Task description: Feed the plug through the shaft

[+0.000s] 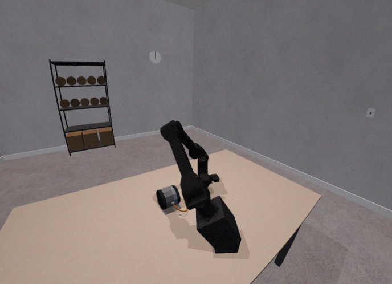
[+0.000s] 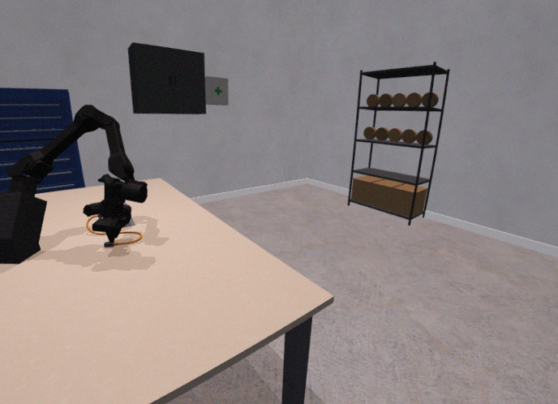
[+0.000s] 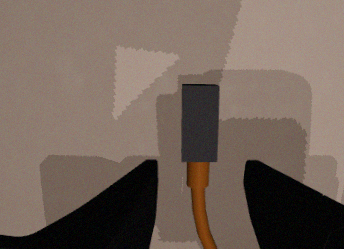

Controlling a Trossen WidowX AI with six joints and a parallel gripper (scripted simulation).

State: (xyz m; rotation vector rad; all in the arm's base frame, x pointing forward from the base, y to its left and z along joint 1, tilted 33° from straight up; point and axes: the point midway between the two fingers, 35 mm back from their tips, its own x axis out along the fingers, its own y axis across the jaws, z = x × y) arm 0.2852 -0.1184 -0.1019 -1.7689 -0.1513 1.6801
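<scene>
Right now my hand is 2 cm past the dark grey plug, 1 cm to the right of it and 5 cm above it.
</scene>
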